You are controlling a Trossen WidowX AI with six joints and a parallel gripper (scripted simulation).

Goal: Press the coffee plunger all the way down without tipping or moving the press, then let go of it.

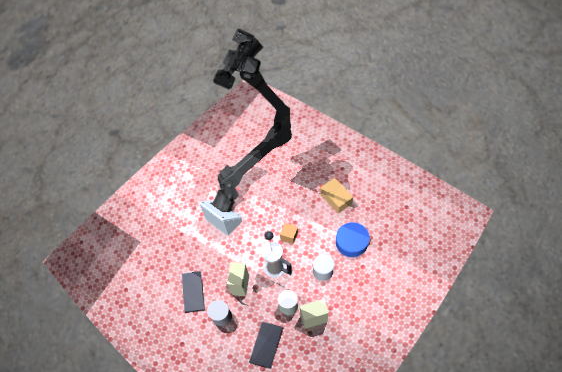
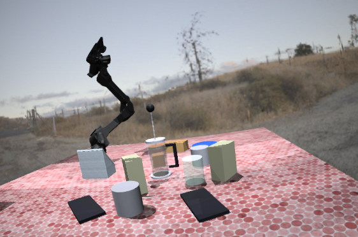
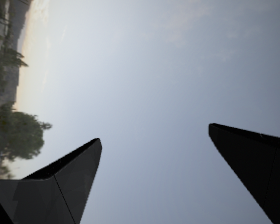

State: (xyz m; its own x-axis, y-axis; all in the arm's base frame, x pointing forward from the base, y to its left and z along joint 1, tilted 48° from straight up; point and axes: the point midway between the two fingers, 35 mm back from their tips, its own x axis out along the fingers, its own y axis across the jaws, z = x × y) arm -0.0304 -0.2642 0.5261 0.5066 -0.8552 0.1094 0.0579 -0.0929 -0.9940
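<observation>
The glass coffee press is 52 cm below my gripper tip, 31 cm ahead of it and 24 cm to the right of it. From my gripper tip the other things lie so: orange cube 61 cm below, 26 cm ahead, 12 cm to the right; blue disc 62 cm below, 46 cm ahead.
</observation>
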